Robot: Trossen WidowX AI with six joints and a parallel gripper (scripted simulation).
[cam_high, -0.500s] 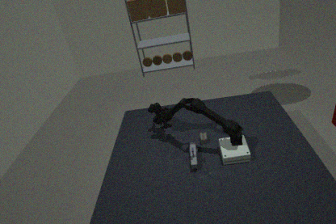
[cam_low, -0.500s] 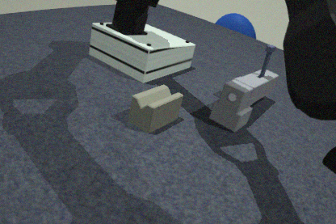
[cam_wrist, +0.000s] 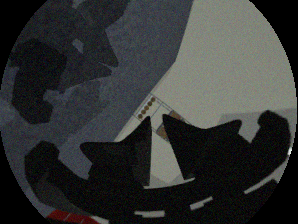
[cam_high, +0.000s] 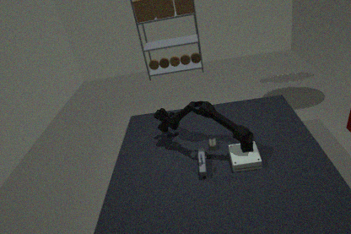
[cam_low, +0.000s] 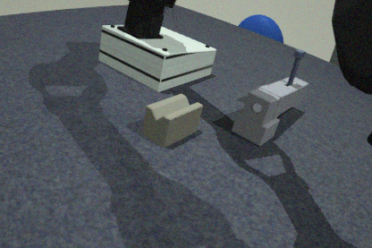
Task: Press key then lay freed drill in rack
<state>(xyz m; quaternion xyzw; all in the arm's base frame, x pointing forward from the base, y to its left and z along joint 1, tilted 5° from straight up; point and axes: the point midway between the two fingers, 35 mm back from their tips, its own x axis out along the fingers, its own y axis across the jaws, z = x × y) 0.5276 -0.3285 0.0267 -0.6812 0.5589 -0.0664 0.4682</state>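
My gripper tip is now 45 cm to the right of the small dark key, 27 cm past it and 1 cm above it. Round my gripper tip: yellow drill (39 cm to the left, 27 cm behind, 5 cm below); light grey holder block (41 cm to the left, 27 cm behind, 6 cm below); rack (34 cm behind, 24 cm to the left, 8 cm below).
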